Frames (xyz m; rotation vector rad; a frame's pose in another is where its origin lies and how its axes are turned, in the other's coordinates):
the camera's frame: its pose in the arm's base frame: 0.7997 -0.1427 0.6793 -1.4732 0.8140 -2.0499
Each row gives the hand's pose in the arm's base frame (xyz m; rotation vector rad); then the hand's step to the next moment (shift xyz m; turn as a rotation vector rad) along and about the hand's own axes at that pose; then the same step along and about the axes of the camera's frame.
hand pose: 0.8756 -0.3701 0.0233 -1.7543 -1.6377 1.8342
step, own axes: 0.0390 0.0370 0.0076 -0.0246 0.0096 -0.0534
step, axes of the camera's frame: -0.0416 0.0326 -0.0124 -0.0084 -0.0208 0.0552
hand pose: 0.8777 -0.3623 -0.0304 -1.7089 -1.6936 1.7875
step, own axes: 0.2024 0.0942 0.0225 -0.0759 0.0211 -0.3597
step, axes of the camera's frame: -0.1897 0.0676 -0.0990 -0.1088 -0.1845 0.2995
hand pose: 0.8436 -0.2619 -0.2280 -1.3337 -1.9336 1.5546
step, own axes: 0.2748 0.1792 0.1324 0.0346 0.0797 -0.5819
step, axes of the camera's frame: -0.2384 0.0975 -0.2426 -0.3014 -0.3289 0.3835
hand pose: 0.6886 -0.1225 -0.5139 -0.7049 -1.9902 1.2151
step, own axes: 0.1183 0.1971 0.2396 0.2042 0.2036 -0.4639
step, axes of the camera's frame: -0.1040 0.1180 -0.2924 -0.3925 -0.3441 0.1610
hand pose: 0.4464 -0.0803 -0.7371 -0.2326 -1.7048 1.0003
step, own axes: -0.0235 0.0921 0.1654 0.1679 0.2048 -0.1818
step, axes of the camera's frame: 0.0158 0.0848 -0.1702 -0.2394 -0.2108 -0.0382
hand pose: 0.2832 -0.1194 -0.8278 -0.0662 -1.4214 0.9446
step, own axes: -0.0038 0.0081 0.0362 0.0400 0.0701 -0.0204
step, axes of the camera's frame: 0.0203 0.0087 -0.0300 -0.0545 -0.0484 -0.0402
